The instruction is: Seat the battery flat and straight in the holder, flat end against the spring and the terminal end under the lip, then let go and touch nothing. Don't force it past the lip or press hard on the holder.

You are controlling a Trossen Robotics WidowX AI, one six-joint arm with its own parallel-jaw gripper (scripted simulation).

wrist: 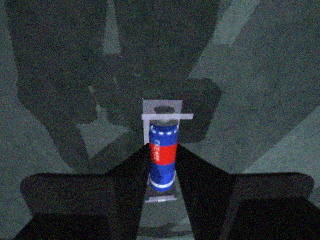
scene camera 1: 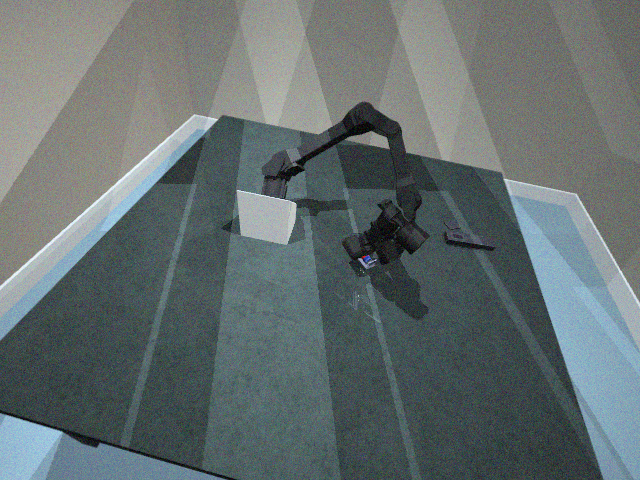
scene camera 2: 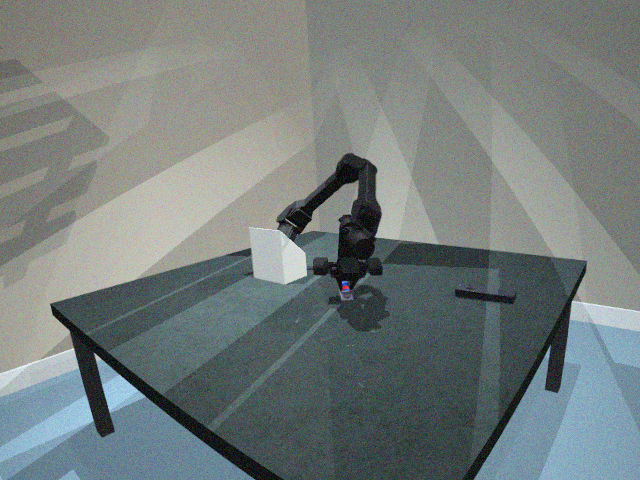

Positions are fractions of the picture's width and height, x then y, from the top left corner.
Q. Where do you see a battery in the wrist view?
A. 0.51,0.57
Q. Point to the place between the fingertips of my gripper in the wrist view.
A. At 0.51,0.61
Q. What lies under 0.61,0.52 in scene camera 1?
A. My gripper.
